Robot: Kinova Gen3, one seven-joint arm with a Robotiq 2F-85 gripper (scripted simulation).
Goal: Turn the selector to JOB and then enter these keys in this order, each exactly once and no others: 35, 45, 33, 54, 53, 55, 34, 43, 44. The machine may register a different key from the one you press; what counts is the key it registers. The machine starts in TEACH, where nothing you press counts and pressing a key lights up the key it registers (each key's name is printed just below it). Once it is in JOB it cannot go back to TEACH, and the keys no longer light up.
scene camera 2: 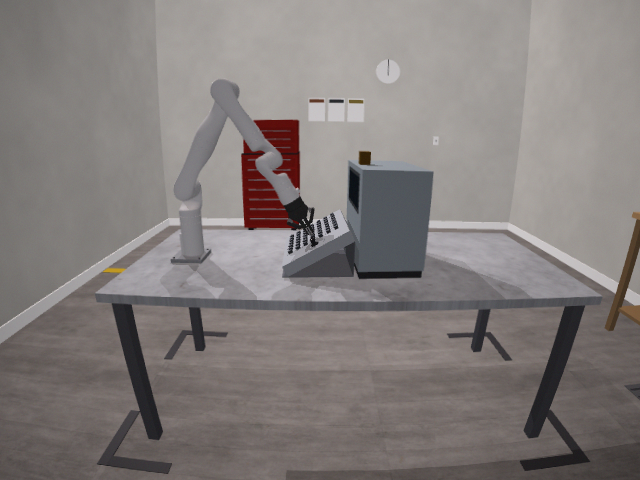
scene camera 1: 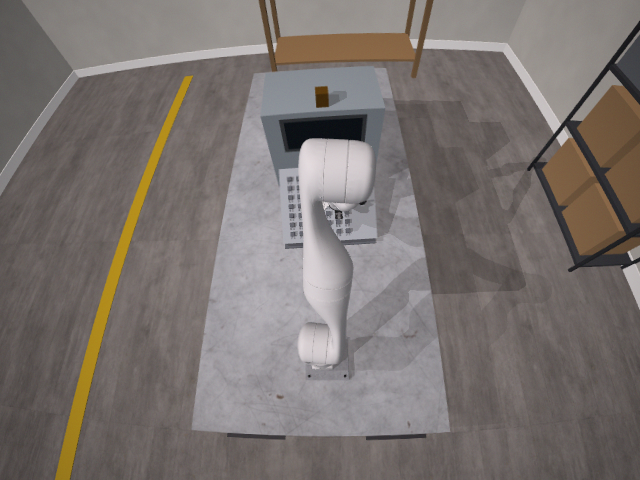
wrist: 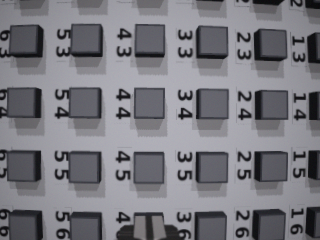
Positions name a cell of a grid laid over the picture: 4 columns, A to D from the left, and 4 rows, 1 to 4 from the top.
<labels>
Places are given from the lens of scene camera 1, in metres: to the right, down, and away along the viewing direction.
sloped keypad (scene camera 1: C2): 0.16, -0.04, 1.08
grey machine box (scene camera 1: B1): -0.09, -0.40, 0.90
</labels>
